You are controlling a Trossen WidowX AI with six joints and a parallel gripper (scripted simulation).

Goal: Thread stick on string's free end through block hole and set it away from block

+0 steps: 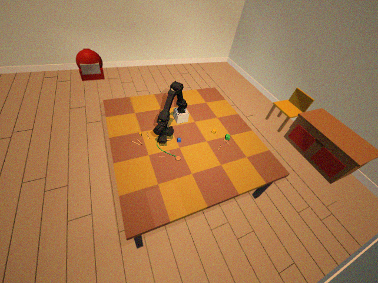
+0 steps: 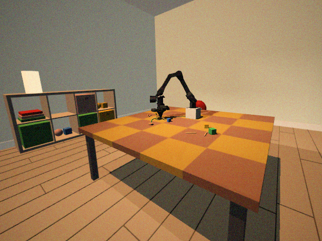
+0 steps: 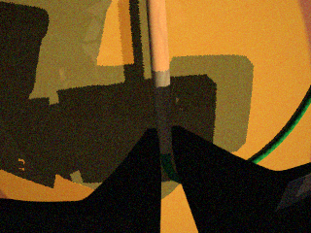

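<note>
Now: the blue cube 3 cm ahead of my gripper tip and 14 cm to the left of it. The rest, counted from my gripper tip: round wooden button (21 cm ahead, 8 cm to the left, 1 cm below); then thin wooden stick (1 cm to the left); then yellow cube (1 cm behind, 49 cm to the left).
</note>
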